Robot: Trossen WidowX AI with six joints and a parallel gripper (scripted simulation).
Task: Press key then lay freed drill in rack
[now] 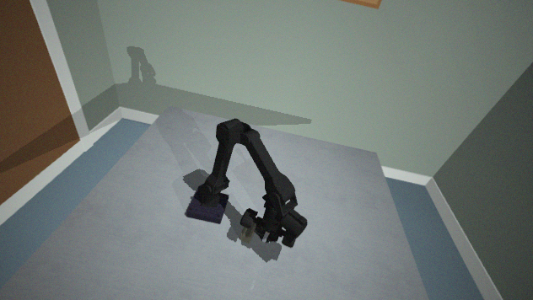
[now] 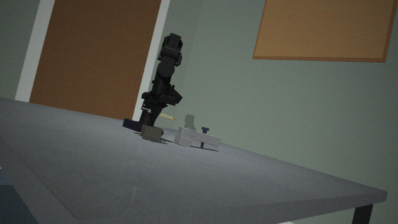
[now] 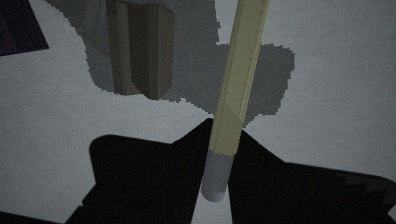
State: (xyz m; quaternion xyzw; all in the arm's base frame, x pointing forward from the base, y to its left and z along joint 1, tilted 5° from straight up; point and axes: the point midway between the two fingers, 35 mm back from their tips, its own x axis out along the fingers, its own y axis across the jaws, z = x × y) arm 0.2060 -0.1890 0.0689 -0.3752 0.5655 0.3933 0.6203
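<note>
My gripper tip is now 2 cm short of the drill, 4 cm to the right of it and 3 cm below it. Round my gripper tip: grey block: 9 cm ahead, 18 cm to the left, 3 cm below; then tan rack: 5 cm behind, 6 cm to the left, 4 cm below; then dark blue key: 10 cm ahead, 21 cm to the left, 1 cm below.
</note>
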